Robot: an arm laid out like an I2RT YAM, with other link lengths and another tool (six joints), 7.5 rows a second.
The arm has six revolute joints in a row. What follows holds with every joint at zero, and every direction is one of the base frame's.
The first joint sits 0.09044 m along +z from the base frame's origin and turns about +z.
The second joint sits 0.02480 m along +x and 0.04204 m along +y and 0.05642 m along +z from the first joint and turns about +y.
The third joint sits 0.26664 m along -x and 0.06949 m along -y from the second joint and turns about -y.
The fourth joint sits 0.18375 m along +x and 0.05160 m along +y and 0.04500 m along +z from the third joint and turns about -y.
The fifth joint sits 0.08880 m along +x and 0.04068 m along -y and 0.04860 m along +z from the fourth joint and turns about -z.
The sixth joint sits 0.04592 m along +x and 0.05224 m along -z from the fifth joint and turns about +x.
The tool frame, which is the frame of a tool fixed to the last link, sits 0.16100 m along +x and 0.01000 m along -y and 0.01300 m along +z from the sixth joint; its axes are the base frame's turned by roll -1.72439, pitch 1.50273 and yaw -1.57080 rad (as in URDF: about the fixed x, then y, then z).
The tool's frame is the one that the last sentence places.
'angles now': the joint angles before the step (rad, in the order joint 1, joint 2, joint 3, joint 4, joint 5, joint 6). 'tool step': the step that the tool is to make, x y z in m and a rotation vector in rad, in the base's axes. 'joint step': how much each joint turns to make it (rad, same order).
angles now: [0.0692 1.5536 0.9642 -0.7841 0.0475 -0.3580]
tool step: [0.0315 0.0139 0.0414 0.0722 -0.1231 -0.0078]
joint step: [-0.0009 -0.0450 0.1261 -0.0437 -0.0596 0.0230]
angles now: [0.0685 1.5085 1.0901 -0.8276 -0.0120 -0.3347]
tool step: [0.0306 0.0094 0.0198 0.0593 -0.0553 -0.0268]
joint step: [-0.0035 0.0491 0.1156 -0.0060 -0.0439 0.0411]
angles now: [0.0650 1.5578 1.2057 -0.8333 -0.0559 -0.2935]
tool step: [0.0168 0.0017 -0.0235 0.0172 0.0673 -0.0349]
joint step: [-0.0017 0.1379 0.0622 0.0120 -0.0087 0.0386]
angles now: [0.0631 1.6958 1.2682 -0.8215 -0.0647 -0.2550]
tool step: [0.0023 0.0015 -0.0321 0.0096 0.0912 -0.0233]
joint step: [0.0001 0.1214 0.0237 0.0092 -0.0083 0.0267]
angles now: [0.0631 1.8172 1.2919 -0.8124 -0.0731 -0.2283]
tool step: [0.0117 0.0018 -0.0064 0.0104 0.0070 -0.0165]
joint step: [-0.0002 0.0544 0.0428 0.0067 -0.0068 0.0184]
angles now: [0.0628 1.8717 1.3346 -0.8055 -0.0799 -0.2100]
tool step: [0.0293 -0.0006 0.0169 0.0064 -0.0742 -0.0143]
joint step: [-0.0057 0.0192 0.0842 0.0102 0.0004 0.0089]
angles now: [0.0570 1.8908 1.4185 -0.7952 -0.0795 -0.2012]
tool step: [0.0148 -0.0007 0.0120 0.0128 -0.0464 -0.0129]
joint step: [-0.0076 0.0007 0.0384 0.0100 -0.0081 0.0084]
